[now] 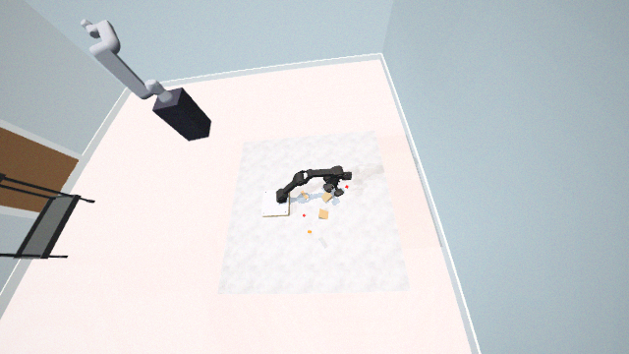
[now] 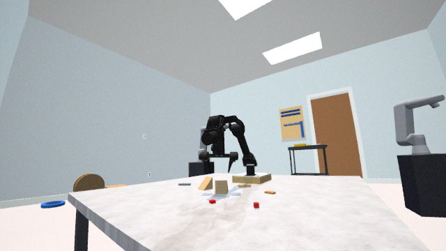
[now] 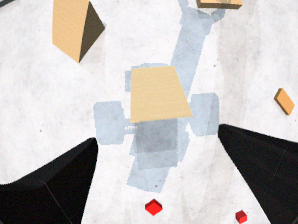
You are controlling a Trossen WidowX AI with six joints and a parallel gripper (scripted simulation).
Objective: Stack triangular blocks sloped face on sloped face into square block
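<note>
Now: the triangular block 2 cm behind my gripper tip and 9 cm below it. From my gripper tip the other things lie so: grey bar: 13 cm behind, 34 cm to the right, 10 cm below; tan slab: 21 cm behind, 4 cm to the left, 10 cm below.
</note>
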